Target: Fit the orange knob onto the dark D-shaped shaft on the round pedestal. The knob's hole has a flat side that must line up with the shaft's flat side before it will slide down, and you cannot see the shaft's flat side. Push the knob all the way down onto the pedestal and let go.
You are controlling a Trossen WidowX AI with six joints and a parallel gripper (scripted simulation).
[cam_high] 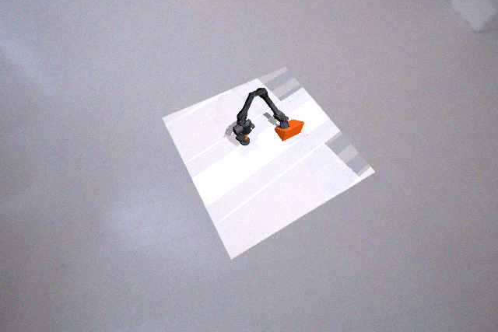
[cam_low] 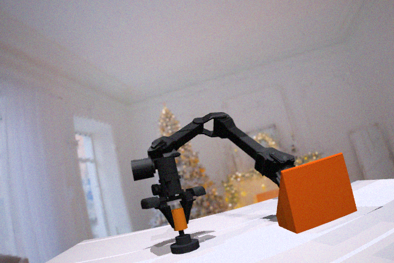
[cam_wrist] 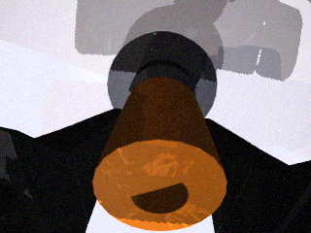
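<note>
Right now my gripper tip is 2 cm below the orange knob. The rest, counted from my gripper tip: dark pedestal: 4 cm below.
</note>
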